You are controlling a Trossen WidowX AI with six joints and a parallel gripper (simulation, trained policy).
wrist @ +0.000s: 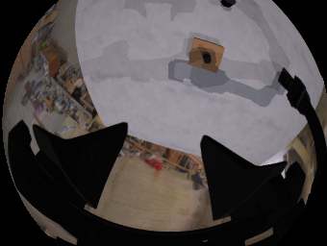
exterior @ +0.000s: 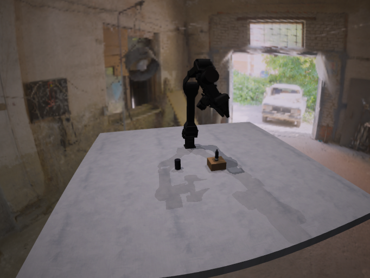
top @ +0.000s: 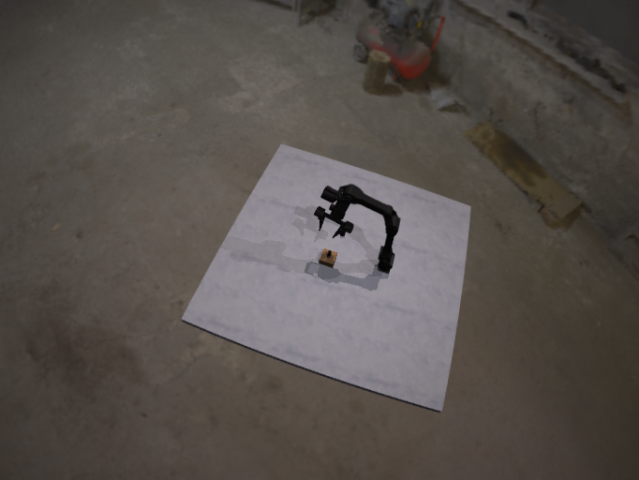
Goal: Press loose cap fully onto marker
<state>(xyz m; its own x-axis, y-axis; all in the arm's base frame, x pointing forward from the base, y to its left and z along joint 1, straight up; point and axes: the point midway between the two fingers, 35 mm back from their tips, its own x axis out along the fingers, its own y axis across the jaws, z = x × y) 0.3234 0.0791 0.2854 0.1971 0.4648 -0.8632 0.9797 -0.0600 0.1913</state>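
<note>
Right now the black cap is 60 mm behind my gripper tip, 210 mm to the right of it and 230 mm below it. From my gripper tip the other things lie so: brown holder block (30 mm behind, 20 mm to the right, 240 mm below).
</note>
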